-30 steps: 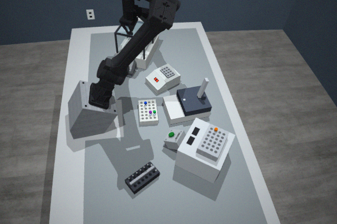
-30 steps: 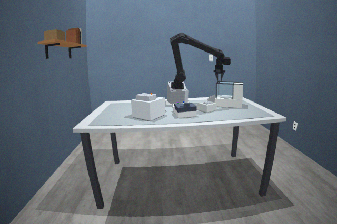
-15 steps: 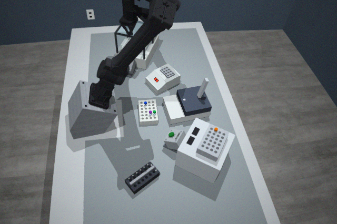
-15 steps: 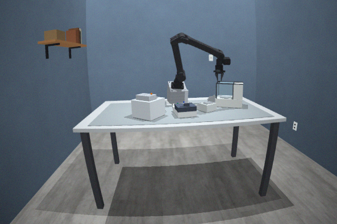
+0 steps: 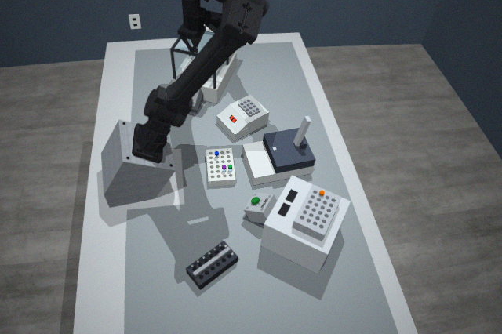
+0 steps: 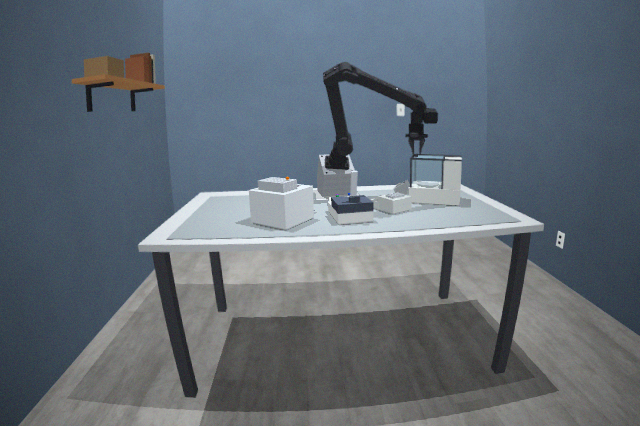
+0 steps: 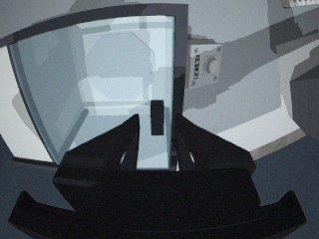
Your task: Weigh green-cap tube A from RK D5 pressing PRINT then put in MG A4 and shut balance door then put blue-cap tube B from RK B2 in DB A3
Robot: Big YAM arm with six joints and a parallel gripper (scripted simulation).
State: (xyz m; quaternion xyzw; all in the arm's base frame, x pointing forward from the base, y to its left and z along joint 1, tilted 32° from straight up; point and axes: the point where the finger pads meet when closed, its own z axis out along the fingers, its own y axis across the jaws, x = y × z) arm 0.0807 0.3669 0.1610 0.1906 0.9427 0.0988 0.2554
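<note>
The balance door is 10 mm ahead of my hand, 30 mm to the left of it and 10 mm below it. The rest, counted from my hand: white tube rack (80 mm ahead, 360 mm to the right, 210 mm below); dry block DB (170 mm ahead, 150 mm to the right, 190 mm below); tube B (70 mm ahead, 330 mm to the right, 200 mm below).
</note>
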